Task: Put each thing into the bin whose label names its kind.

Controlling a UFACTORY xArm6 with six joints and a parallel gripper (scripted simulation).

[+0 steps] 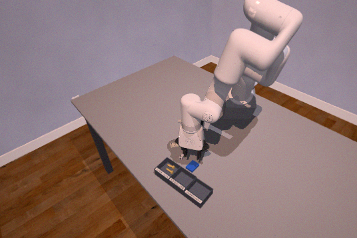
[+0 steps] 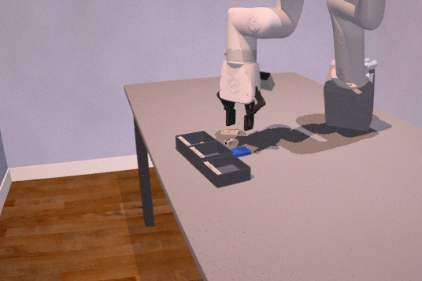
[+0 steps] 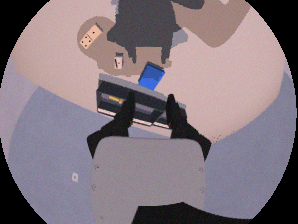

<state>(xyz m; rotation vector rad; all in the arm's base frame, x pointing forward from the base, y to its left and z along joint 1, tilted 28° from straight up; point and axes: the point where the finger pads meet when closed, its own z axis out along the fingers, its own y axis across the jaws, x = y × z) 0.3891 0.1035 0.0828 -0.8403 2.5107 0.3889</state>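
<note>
Now: hand 9 cm above the blue block. The rest, counted from my hand: cream domino (16 cm to the right, 9 cm below).
</note>
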